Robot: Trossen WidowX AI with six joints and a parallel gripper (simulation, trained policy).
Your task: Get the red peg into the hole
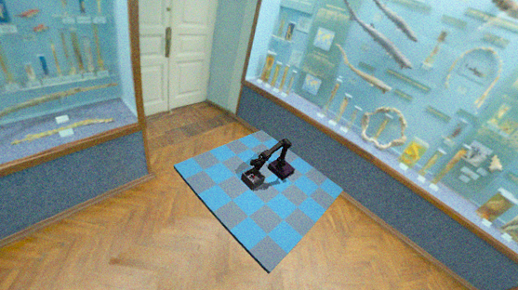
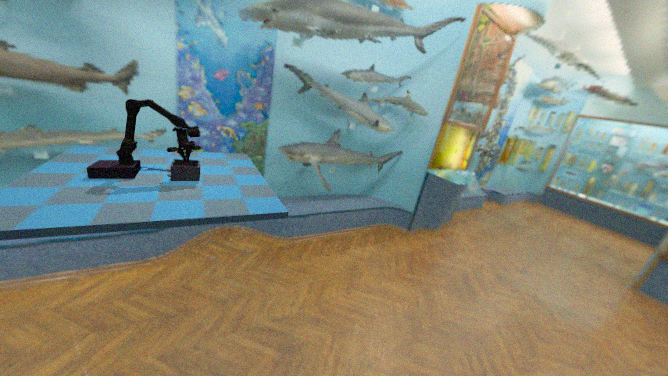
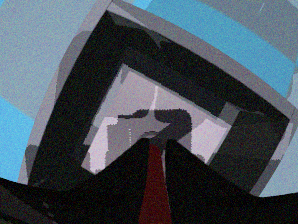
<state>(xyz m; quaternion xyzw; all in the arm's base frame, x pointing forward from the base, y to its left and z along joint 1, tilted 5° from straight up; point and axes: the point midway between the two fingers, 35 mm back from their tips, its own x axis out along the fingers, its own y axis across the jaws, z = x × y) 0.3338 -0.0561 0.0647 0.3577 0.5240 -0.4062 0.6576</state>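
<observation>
Right now the red peg is 20 mm to the left of my gripper tip, 10 mm below it and 10 mm behind it. Also, from my gripper tip: dark box (80 mm below, 20 mm to the left).
</observation>
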